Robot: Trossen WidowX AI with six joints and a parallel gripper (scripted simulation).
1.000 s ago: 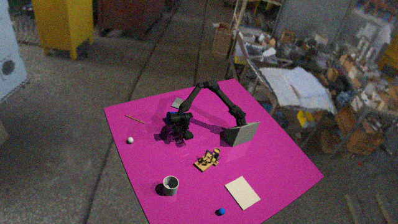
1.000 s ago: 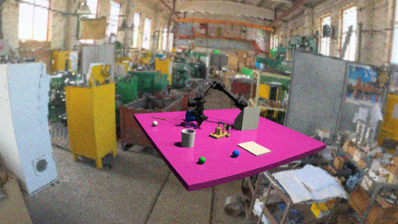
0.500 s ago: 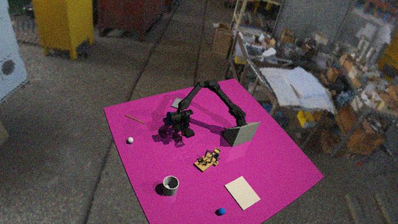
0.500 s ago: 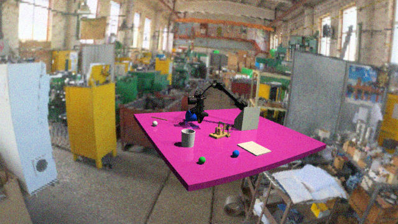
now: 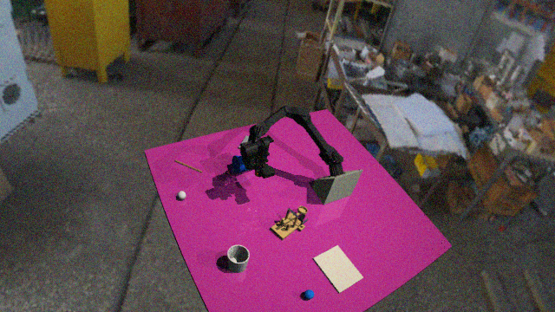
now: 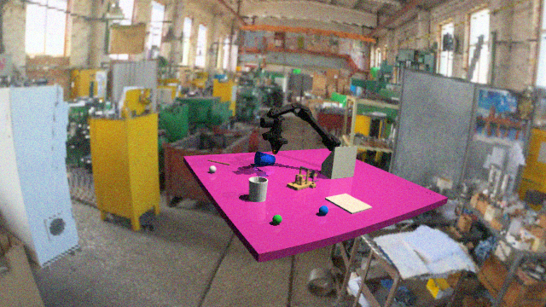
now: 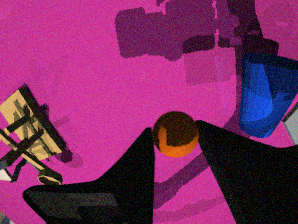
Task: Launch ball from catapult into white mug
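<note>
The wooden catapult lies 260 mm to the left of my gripper tip, 80 mm below it and 70 mm behind it. Also, from my gripper tip: orange ball 10 mm above; then grey tile 330 mm to the right, 130 mm behind, 120 mm below; then white ball 360 mm ahead, 110 mm below, 90 mm to the right.
</note>
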